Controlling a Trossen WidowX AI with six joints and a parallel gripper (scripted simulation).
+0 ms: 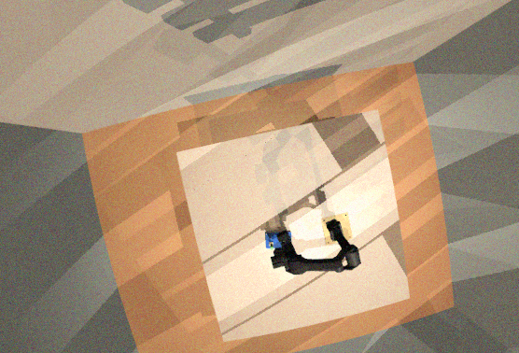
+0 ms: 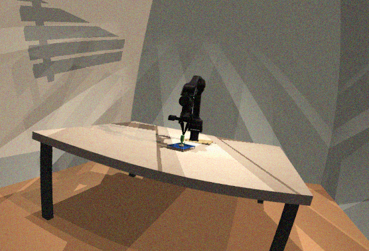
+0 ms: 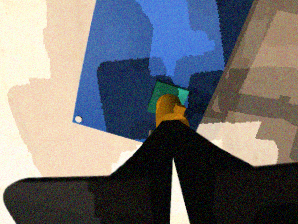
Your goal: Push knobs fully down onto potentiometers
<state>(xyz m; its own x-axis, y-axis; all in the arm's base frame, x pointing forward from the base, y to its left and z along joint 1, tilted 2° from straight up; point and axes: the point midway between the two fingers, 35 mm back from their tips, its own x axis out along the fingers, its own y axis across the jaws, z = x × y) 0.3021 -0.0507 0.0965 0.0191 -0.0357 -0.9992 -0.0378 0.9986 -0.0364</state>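
The orange knob lies 2 cm below my gripper tip. Round my gripper tip: green knob 9 cm ahead; potentiometer 3 cm below.
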